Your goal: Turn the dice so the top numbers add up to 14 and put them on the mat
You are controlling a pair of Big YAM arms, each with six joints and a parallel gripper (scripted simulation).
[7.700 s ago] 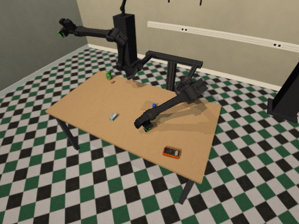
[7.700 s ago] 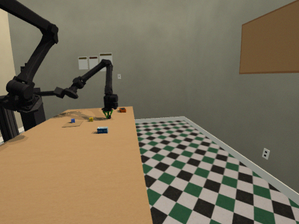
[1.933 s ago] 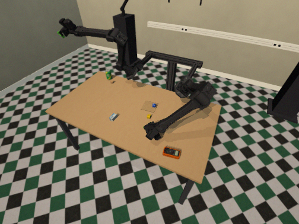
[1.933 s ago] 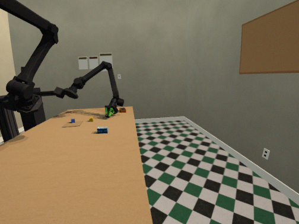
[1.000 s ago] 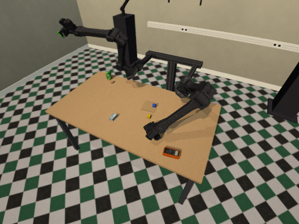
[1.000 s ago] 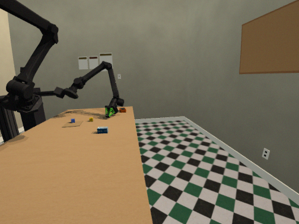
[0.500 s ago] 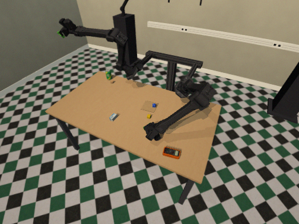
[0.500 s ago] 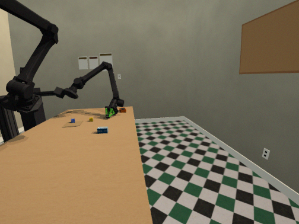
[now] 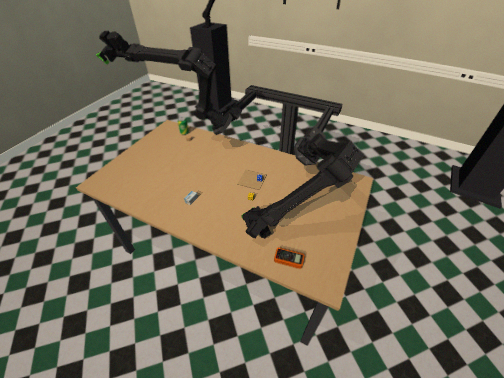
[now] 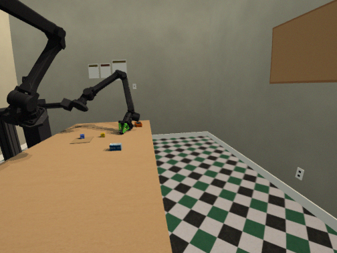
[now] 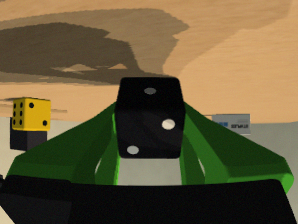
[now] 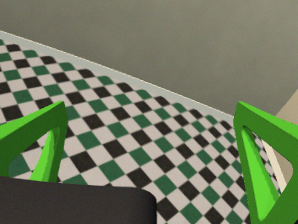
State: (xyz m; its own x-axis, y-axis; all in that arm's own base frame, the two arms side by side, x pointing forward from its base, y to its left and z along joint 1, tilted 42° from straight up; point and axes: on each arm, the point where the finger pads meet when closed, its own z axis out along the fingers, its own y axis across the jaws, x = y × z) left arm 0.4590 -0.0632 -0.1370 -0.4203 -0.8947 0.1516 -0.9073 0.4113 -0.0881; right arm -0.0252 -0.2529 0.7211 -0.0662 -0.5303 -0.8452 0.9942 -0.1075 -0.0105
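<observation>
The black die lies right at my left hand. Round my left hand: blue die (290 mm behind, 80 mm to the right); then tan mat (280 mm behind, 120 mm to the right, 20 mm below); then yellow die (140 mm behind, 50 mm to the right, 10 mm below).
</observation>
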